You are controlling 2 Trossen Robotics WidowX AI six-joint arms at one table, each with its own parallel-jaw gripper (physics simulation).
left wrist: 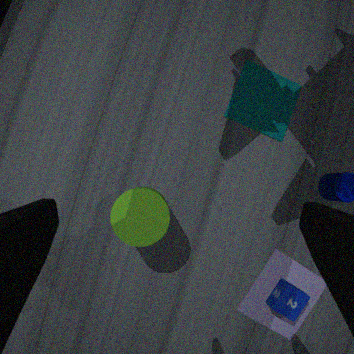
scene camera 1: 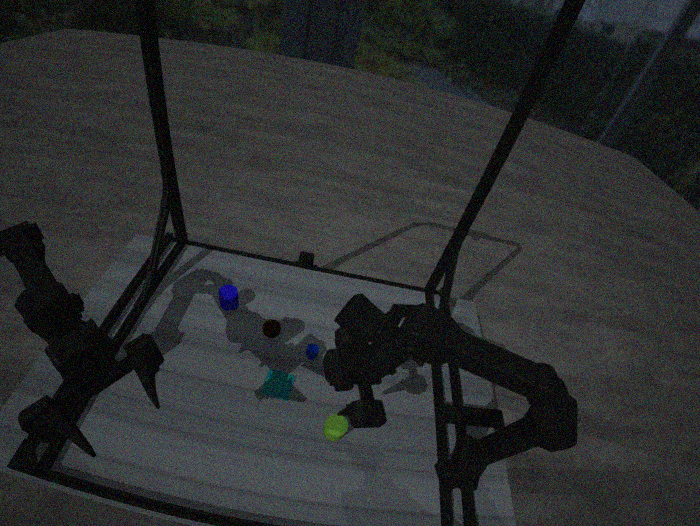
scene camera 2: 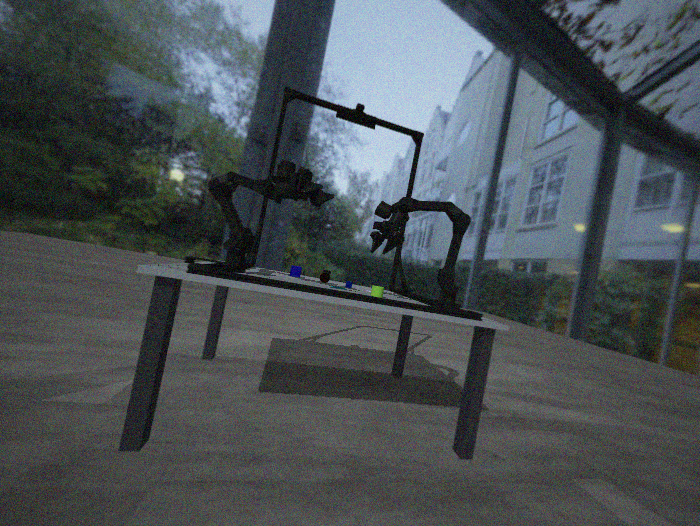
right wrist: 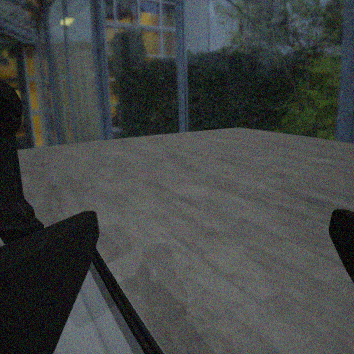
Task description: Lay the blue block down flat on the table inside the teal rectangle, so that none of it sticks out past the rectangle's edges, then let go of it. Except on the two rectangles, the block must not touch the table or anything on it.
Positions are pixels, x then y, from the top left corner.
Labels:
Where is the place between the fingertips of my right gripper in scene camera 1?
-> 126, 430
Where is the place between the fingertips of my right gripper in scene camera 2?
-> At 328, 191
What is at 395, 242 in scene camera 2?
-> My left gripper.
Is my left gripper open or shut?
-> Open.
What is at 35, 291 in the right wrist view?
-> My right gripper.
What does my right gripper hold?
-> Nothing.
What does the green cylinder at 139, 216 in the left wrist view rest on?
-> The table.

